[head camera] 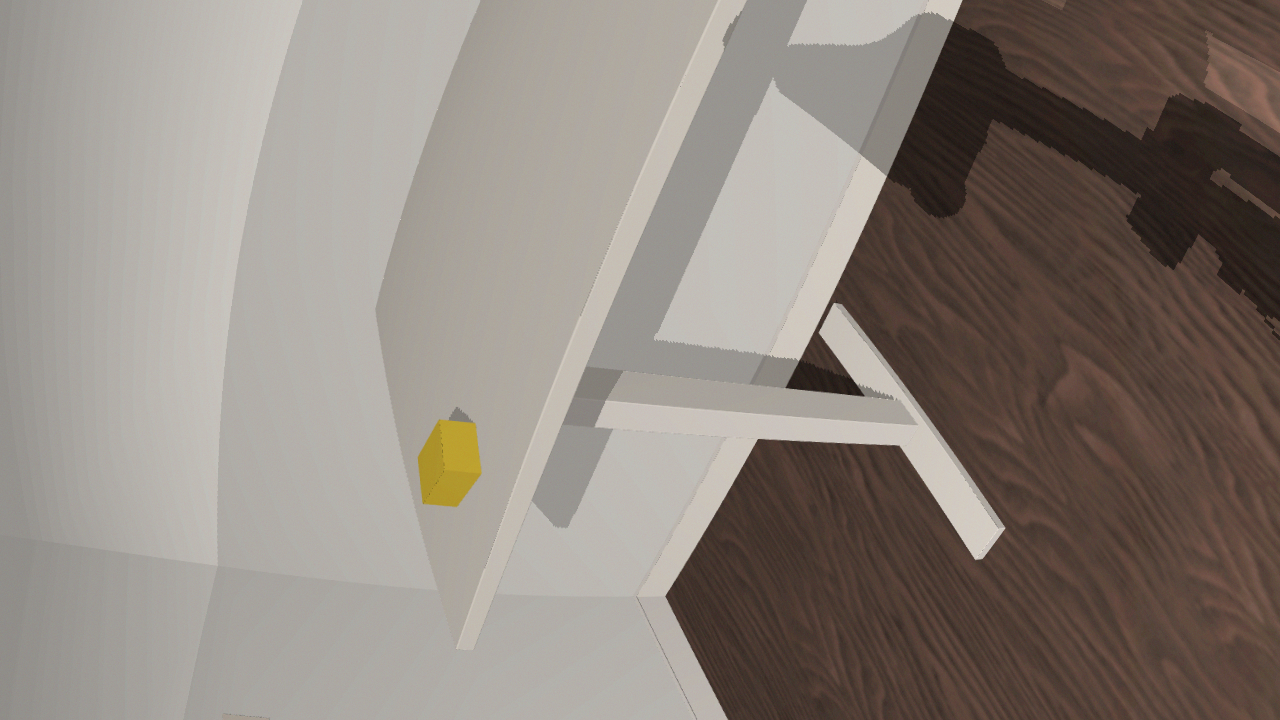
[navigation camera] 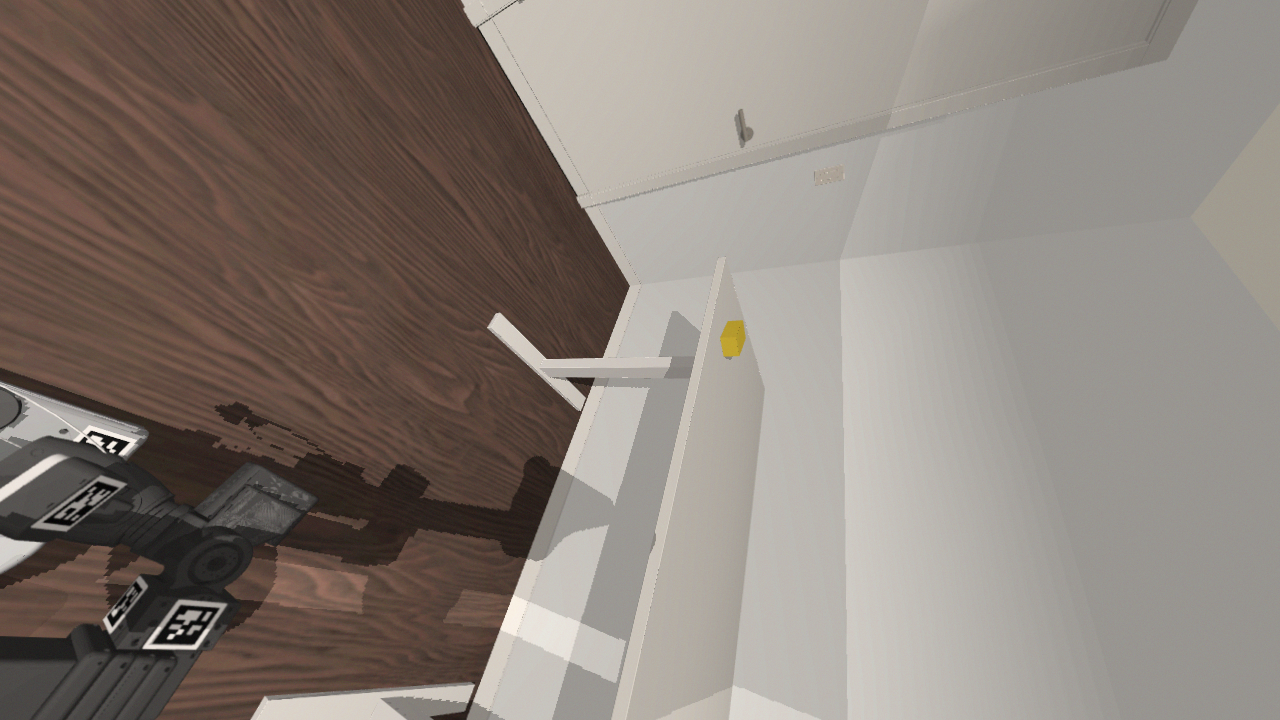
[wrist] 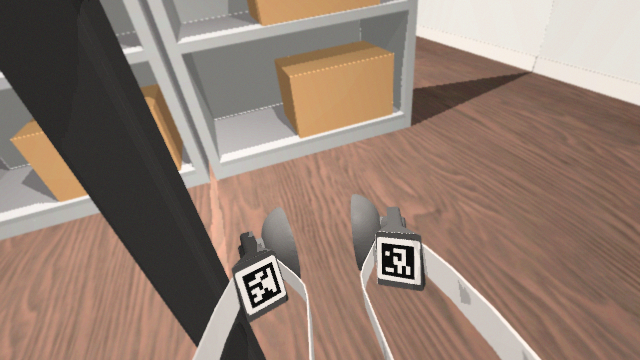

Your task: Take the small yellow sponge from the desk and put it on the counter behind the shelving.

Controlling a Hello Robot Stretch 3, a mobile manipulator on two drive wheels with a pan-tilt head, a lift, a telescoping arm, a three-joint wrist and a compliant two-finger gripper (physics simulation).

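Frame: origin at the robot's base, x right, y back, z down, level; metres.
Seen in the pictures: gripper, fingertip midpoint: [wrist: 320, 225].
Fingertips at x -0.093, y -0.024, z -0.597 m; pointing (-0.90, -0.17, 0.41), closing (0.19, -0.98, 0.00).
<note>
A point is followed by its place in that frame.
The small yellow sponge [head camera: 450, 462] {x 0.780, y -0.680, z -0.987 m} [navigation camera: 732, 339] {x 0.778, y -0.681, z -0.984 m} sits on the pale desk [head camera: 501, 223] {x 0.948, y -0.472, z -0.950 m} [navigation camera: 707, 501] {x 0.901, y -0.271, z -0.951 m}, near its far end and close to the wall. My gripper [wrist: 320, 225] {x -0.093, y -0.024, z -0.597 m} is open, its two rounded fingertips apart above the wooden floor, with nothing between them. It is well away from the sponge, which does not show in the wrist view. Grey shelving [wrist: 310, 142] {x -1.129, y -0.263, z -0.058 m} stands beyond the fingertips in the wrist view. The counter behind the shelving does not show in these views.
Orange-brown boxes [wrist: 345, 95] {x -1.150, y -0.446, z -0.220 m} sit in the shelving. A desk leg with a floor bar [head camera: 948, 488] [navigation camera: 514, 340] stands under the desk. A door [navigation camera: 680, 80] {x 0.444, y -1.703, z -0.721 m} with a handle is in the wall past the desk's end. My arm [navigation camera: 107, 662] {x 0.119, y 0.080, z -0.822 m} shows at the navigation view's lower left.
</note>
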